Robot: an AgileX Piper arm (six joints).
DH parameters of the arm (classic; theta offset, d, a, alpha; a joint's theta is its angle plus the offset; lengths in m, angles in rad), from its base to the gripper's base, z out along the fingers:
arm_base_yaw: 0 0.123 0 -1.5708
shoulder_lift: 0.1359 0 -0.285 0
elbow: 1.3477 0 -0.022 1.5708
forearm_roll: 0 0.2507 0 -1.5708
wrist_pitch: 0 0 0 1.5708
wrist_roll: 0 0.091 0 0
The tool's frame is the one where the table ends.
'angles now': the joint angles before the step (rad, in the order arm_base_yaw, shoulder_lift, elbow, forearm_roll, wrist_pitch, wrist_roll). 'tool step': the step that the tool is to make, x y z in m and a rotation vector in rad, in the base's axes. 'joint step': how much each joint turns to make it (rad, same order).
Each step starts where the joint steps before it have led.
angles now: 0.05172, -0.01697, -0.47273, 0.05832, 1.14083, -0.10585
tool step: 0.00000, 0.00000, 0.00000, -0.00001, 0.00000, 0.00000
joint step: -0.00001, 0.00000, 0.00000, 0.00000, 0.00000, -0.00001
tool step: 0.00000, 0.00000, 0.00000, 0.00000, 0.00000, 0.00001
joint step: 0.00001, 0.00000, 0.00000, 0.00000, 0.00000, 0.00000
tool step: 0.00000, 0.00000, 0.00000, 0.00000, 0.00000, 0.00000
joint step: 0.00000, 0.00000, 0.00000, 0.00000, 0.00000, 0.00000
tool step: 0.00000, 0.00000, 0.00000, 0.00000, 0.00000, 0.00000
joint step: 0.00000, 0.00000, 0.00000, 0.00000, 0.00000, 0.00000
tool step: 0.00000, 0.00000, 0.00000, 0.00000, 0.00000, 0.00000
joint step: 0.00000, 0.00000, 0.00000, 0.00000, 0.00000, 0.00000
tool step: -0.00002, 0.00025, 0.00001, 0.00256, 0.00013, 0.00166
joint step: 0.00001, 0.00000, 0.00001, 0.00304, -0.00001, 0.00002
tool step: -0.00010, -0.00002, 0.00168, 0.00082, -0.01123, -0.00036
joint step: -0.00002, -0.00002, -0.00411, 0.00002, -0.00714, -0.00002
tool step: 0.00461, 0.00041, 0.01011, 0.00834, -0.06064, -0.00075
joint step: 0.00006, 0.02320, -0.01675, 0.00431, -0.06752, -0.00087
